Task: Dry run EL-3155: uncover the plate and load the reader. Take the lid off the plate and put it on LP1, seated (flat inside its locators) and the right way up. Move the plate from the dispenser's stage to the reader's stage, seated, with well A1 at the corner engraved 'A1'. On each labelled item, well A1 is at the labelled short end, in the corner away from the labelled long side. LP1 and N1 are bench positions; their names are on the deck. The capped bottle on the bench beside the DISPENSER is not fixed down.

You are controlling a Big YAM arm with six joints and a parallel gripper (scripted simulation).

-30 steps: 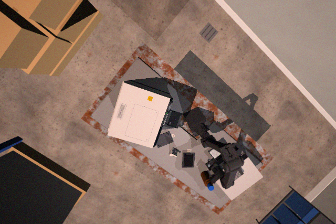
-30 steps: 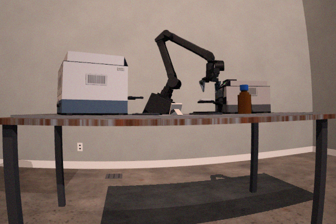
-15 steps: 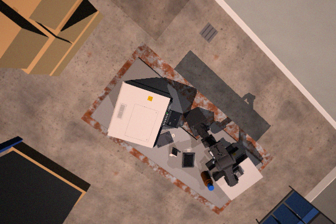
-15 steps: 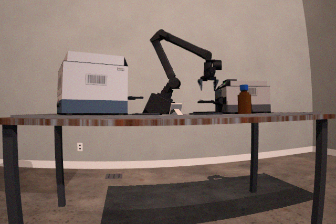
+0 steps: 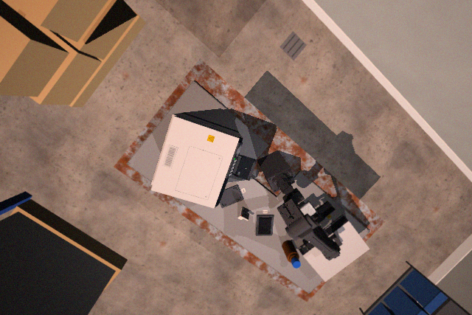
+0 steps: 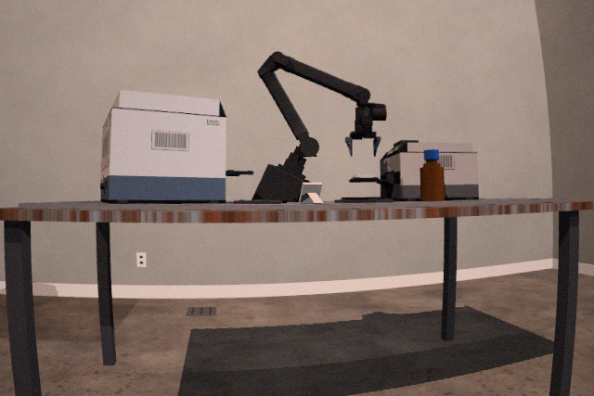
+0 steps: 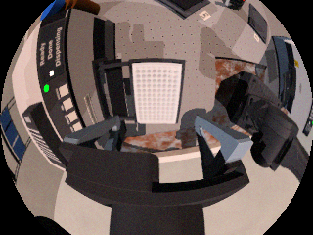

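The white well plate is 1 cm behind my hand and 9 cm below it. Round my hand: brown capped bottle 26 cm ahead, 20 cm to the left, 8 cm below; then plate lid 28 cm ahead, 6 cm to the right, 18 cm below.
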